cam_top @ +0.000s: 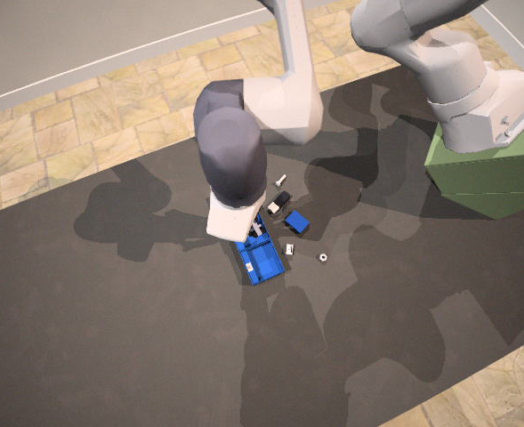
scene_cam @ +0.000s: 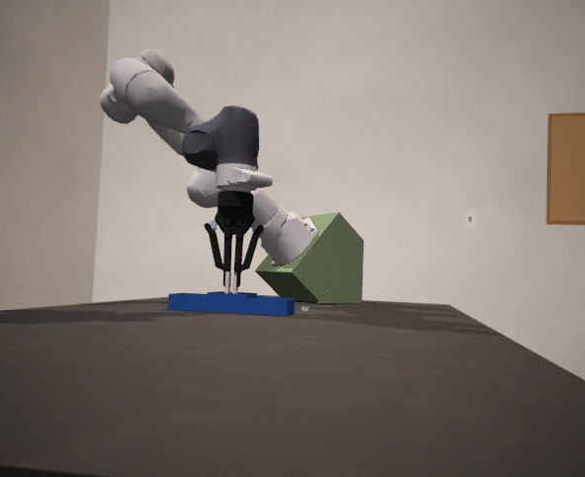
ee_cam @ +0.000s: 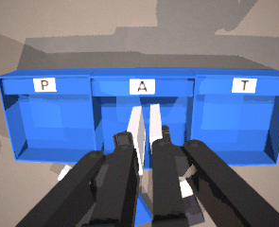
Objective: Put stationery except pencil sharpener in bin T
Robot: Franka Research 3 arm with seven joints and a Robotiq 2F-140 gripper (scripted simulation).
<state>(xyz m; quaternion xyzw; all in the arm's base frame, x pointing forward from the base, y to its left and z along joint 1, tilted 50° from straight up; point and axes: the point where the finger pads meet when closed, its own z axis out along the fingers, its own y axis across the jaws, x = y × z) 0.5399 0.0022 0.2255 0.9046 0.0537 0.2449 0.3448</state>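
My gripper is now 3 cm above the blue bin. Round my hand: black-and-white block: 11 cm behind, 4 cm below, 2 cm to the right; white bolt: 15 cm behind, 7 cm to the right, 5 cm below; flat blue block: 12 cm behind, 5 cm to the left, 5 cm below.
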